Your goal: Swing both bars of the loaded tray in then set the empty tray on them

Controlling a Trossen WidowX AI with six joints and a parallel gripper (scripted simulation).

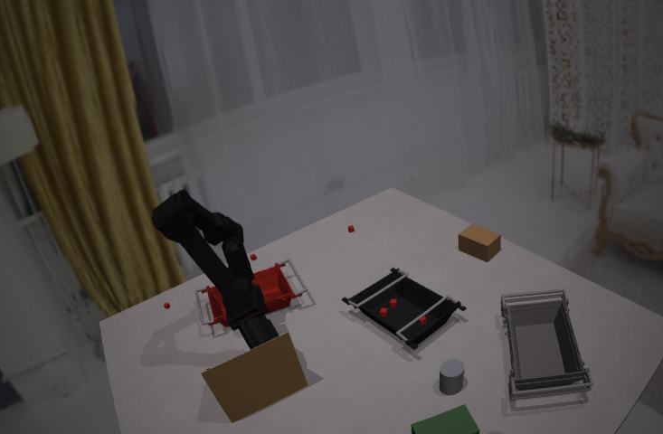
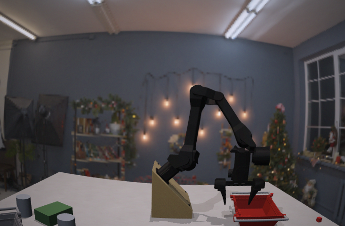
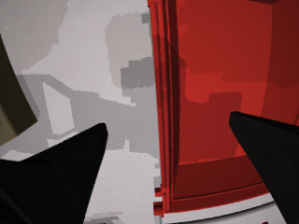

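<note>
The red tray is 70 mm to the left of my gripper tip, 20 mm below it and 20 mm ahead of it. Also, from my gripper tip: tan box (660 mm ahead, 270 mm to the right, 30 mm below); then green block (650 mm to the right, 70 mm ahead, 40 mm below).
</note>
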